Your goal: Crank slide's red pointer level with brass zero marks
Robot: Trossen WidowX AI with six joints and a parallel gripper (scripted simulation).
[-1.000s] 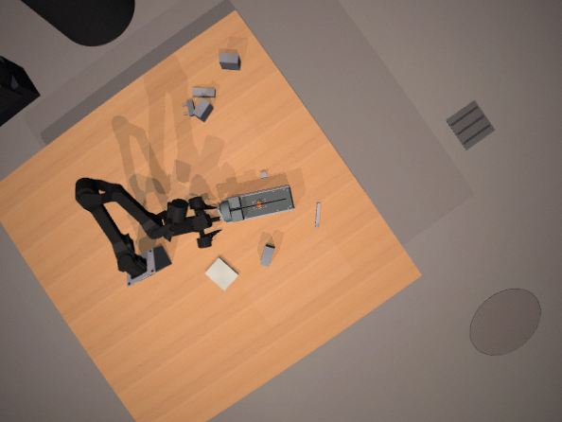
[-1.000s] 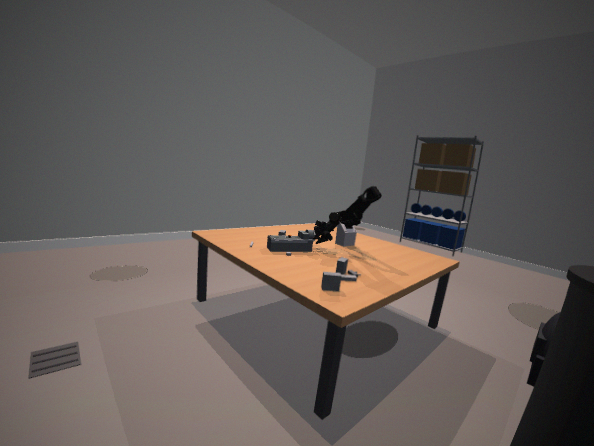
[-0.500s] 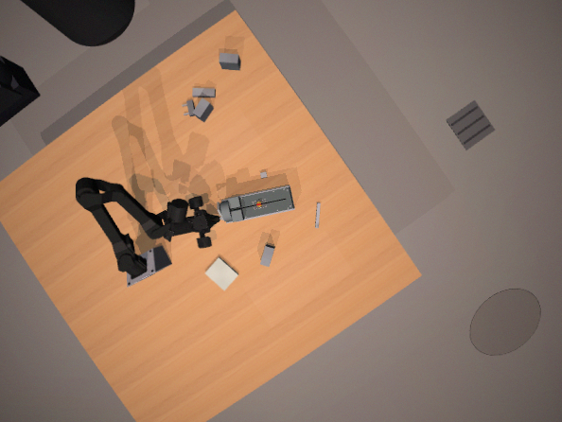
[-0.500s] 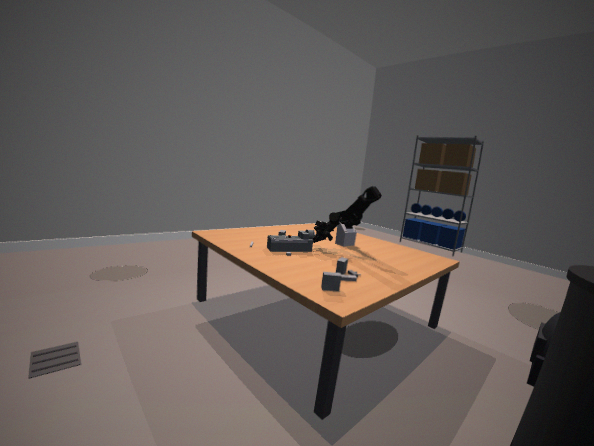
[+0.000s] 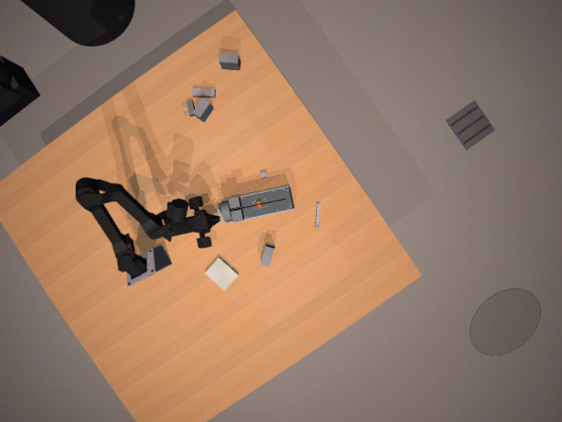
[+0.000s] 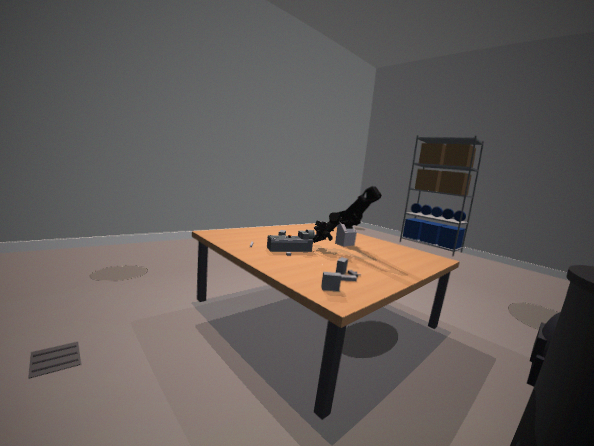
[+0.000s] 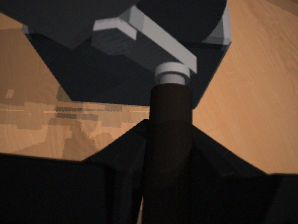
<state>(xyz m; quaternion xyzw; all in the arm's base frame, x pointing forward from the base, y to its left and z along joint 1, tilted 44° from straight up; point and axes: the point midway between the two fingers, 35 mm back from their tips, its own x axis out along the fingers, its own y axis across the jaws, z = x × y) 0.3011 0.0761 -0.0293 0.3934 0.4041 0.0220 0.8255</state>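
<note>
The red pointer lies 16 cm ahead of my gripper tip, 3 cm to the right of it and 4 cm above it. Round my gripper tip: white square plate 10 cm behind, 19 cm to the right, 3 cm below; then small grey cube 23 cm ahead, 7 cm to the left, 4 cm below; then dark crank handle 2 cm behind, 2 cm above.
</note>
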